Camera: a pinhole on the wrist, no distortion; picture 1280 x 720 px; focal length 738.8 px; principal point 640.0 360.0 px. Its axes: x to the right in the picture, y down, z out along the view. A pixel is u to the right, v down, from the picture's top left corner.
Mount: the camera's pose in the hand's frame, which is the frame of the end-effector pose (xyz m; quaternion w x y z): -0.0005 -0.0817 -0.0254 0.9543 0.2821 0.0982 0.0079
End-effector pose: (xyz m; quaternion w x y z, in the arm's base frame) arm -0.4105 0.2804 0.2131 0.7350 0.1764 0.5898 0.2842
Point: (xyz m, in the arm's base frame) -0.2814 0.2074 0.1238
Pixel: 717.1 476.2
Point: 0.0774 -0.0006 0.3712
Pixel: 111.2 597.6
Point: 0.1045 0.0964 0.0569
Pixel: 602.3 411.2
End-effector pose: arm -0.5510 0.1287 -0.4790 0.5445 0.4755 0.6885 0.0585
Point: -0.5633 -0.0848 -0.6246
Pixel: 297.2 286.0
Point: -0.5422 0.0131 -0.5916
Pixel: 464.0 550.3
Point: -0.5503 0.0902 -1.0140
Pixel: 1123.5 244.6
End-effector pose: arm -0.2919 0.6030 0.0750 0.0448 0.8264 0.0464 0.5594
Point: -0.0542 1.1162 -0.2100
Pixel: 345.1 59.9
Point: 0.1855 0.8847 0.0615
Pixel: 778.2 506.4
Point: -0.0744 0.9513 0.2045
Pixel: 1084.4 126.2
